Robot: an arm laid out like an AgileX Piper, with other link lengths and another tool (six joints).
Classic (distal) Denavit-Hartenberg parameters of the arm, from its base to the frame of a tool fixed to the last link. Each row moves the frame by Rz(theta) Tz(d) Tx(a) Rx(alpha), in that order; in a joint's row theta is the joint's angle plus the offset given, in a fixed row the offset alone. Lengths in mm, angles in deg.
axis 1: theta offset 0  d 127.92  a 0  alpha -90
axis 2: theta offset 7.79  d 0  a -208.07  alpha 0
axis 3: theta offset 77.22  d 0  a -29.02  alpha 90
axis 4: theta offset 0  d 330.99  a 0  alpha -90
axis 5: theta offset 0  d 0  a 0  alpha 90
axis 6: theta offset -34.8  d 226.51  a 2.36  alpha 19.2
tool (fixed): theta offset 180  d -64.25  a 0  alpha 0
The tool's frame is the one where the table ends.
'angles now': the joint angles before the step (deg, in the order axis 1, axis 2, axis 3, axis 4, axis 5, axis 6). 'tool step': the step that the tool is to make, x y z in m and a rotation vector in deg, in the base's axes. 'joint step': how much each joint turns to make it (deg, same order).
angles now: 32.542, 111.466, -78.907, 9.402, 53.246, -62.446
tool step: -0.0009, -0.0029, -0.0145, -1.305, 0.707, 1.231
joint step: 0.004, 2.035, -0.069, -0.593, -0.543, -1.040
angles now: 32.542, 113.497, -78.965, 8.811, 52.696, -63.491
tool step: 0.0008, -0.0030, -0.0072, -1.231, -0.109, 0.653
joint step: 0.029, 1.032, -0.096, -1.227, -0.363, -0.056
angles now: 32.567, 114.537, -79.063, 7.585, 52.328, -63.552
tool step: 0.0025, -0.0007, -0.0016, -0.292, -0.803, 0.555
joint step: 0.004, 0.260, -0.078, -0.695, -0.680, -0.276
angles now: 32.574, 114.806, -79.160, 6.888, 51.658, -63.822
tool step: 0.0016, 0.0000, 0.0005, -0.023, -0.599, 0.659
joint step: 0.014, -0.054, -0.029, -0.283, -0.361, -0.545
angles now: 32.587, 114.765, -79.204, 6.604, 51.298, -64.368
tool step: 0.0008, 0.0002, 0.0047, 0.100, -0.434, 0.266
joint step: 0.022, -0.654, -0.001, -0.166, 0.249, -0.139
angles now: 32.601, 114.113, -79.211, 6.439, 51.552, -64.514
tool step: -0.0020, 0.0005, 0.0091, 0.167, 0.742, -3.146
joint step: 0.020, -1.146, -0.154, -0.056, 1.544, 3.395
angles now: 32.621, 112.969, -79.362, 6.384, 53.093, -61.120
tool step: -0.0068, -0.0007, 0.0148, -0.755, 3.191, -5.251
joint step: -0.016, -1.107, -1.226, 0.132, 4.931, 5.734
